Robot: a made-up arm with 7 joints. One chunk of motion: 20 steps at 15 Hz.
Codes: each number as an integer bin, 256 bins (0 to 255) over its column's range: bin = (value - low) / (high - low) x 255, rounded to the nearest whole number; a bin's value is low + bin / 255 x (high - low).
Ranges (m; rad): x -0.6..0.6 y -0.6..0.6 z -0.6..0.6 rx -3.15..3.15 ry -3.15..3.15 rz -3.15..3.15
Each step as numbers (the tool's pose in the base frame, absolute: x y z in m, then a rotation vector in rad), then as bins.
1 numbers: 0.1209 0.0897 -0.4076 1.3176 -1.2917 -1.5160
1 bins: 153 147 41 181 75 66
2 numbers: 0.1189 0.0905 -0.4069 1.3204 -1.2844 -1.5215
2 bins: 153 147 41 181 76 66
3 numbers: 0.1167 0.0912 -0.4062 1.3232 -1.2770 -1.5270
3 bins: 152 147 41 181 76 66
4 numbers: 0.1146 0.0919 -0.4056 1.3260 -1.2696 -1.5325
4 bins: 152 147 41 181 76 65
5 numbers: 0.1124 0.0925 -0.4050 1.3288 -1.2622 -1.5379
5 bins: 151 147 41 181 76 65
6 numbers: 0.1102 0.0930 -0.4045 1.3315 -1.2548 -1.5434
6 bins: 151 147 42 181 77 65
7 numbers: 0.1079 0.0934 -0.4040 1.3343 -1.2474 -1.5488
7 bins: 150 147 42 182 77 65
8 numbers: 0.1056 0.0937 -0.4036 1.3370 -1.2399 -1.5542
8 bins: 150 147 42 182 77 65
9 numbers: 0.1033 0.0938 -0.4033 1.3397 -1.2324 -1.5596
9 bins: 149 147 42 182 78 64
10 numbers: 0.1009 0.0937 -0.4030 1.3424 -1.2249 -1.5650
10 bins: 149 147 42 182 78 64
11 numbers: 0.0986 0.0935 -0.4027 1.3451 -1.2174 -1.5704
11 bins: 148 147 42 182 78 64
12 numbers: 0.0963 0.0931 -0.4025 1.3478 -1.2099 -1.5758
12 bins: 148 147 42 182 79 64
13 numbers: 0.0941 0.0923 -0.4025 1.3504 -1.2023 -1.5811
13 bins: 147 147 42 182 79 64
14 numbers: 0.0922 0.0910 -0.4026 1.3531 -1.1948 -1.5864
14 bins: 147 147 42 182 79 63
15 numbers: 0.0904 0.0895 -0.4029 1.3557 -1.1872 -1.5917
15 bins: 147 147 42 182 79 63
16 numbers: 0.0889 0.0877 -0.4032 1.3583 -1.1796 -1.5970
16 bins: 146 146 42 182 80 63
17 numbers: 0.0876 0.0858 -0.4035 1.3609 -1.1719 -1.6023
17 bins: 146 146 42 183 80 63
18 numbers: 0.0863 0.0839 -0.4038 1.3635 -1.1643 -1.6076
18 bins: 146 145 42 183 80 62
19 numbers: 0.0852 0.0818 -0.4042 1.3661 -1.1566 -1.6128
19 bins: 146 145 42 183 81 62
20 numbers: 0.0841 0.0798 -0.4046 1.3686 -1.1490 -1.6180
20 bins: 145 144 42 183 81 62
